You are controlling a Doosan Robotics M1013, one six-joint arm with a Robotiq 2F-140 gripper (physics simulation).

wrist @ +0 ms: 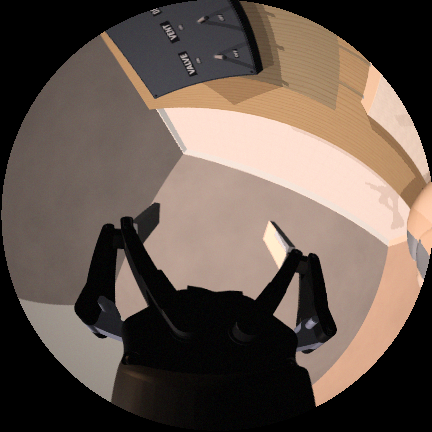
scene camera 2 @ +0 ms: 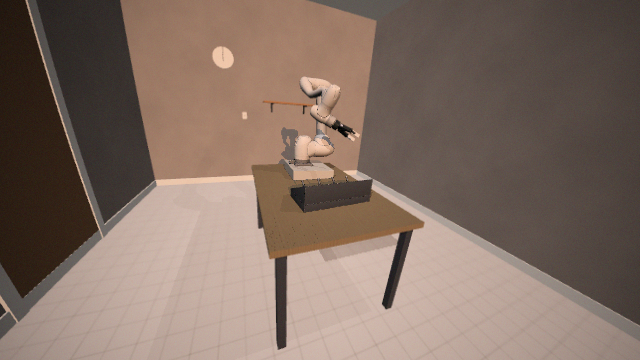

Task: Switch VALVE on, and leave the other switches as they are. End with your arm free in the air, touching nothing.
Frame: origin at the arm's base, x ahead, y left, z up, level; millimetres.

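Seen in the pictures: gripper, fingertip midpoint: (wrist: 213, 221) (scene camera 2: 356, 138); arm's base, link origin: (scene camera 2: 301, 163).
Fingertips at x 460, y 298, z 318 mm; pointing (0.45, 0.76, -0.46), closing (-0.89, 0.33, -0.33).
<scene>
Pixels of each thing's middle, then the offset from my fingertips to it. Level surfaces: height alone.
- dark switch panel, body centre: (scene camera 2: 331, 191) dy -290, dx +212, dz -340 mm
- VALVE label, body centre: (wrist: 187, 63) dy -111, dx +197, dz -284 mm
- VALVE switch lever, body centre: (wrist: 219, 56) dy -116, dx +114, dz -291 mm
- VENT switch lever, body centre: (wrist: 202, 19) dy -236, dx +122, dz -291 mm
- wooden table, surface height: dz -401 mm
The dark switch panel (scene camera 2: 336, 196) (wrist: 145, 60) is a sloped box on the table, seen from behind in the scene view, with small levers poking above its top edge. In the wrist view part of its face shows at the top, with the VALVE label (wrist: 187, 64) nearest the panel's end. The VALVE switch lever (wrist: 219, 56) stands between its ON and OFF marks; which way it is tilted I cannot tell. The VENT switch lever (wrist: 202, 20) is beside it. My gripper (scene camera 2: 355, 136) (wrist: 213, 221) is open and empty, high in the air above and behind the panel, touching nothing.
The panel stands on a wooden table (scene camera 2: 290, 235) (wrist: 300, 107). The arm's base stands on a pale block (scene camera 2: 312, 173) at the table's far end. A wall shelf (scene camera 2: 287, 103) is behind the arm, and a grey wall (scene camera 2: 500, 125) is to the right.
</scene>
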